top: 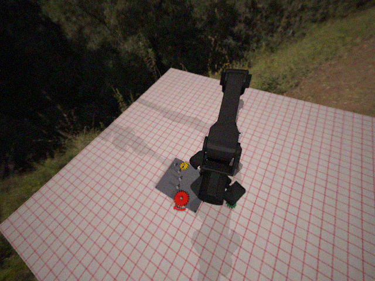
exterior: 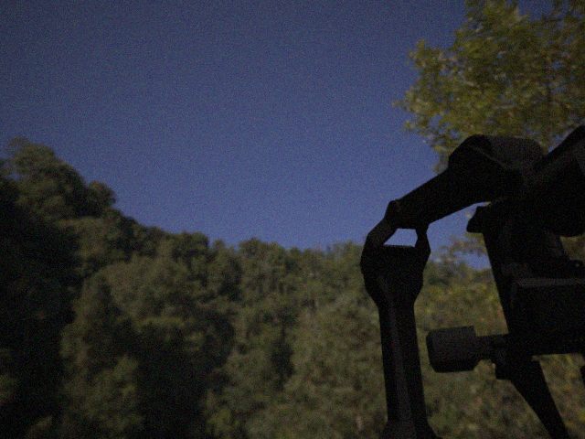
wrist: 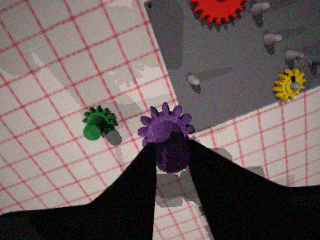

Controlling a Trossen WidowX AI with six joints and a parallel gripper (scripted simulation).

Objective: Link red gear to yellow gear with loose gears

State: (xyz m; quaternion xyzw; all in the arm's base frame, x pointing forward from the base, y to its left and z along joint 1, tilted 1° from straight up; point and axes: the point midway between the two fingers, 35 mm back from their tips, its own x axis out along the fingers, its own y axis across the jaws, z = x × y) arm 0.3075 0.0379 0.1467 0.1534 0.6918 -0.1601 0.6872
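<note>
The red gear lies 12 cm below my gripper tip, 11 cm to the right of it and 7 cm ahead of it. Round my gripper tip: green gear (12 cm below, 8 cm to the left, 1 cm ahead); purple gear (1 cm below); blue gear (12 cm below, 7 cm behind, 3 cm to the left).
</note>
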